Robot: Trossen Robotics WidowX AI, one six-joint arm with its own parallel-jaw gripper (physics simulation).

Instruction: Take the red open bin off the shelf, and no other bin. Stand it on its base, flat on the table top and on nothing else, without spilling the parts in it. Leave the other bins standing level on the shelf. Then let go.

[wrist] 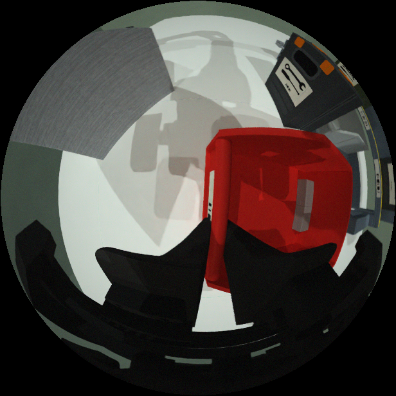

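Note:
The red open bin (265, 175) is right of centre in the wrist view, with its open top facing the camera. A grey block-shaped part (303, 205) lies inside it. My gripper (214, 223) is shut on the bin's labelled front wall at its rim, one black finger outside and one inside. Shadows of the arm and gripper fall on the white table top (95, 210) left of the bin. The bin's underside is hidden, so any gap below its base cannot be seen. The fingers hide the near part of the bin.
A dark toolbox (287, 102) with orange latches and a wrench label stands at the upper right. Blue-grey shelf parts with small labels (364, 118) show at the right edge, partly behind the red bin. A grey brushed flat panel (100, 85) is at the upper left.

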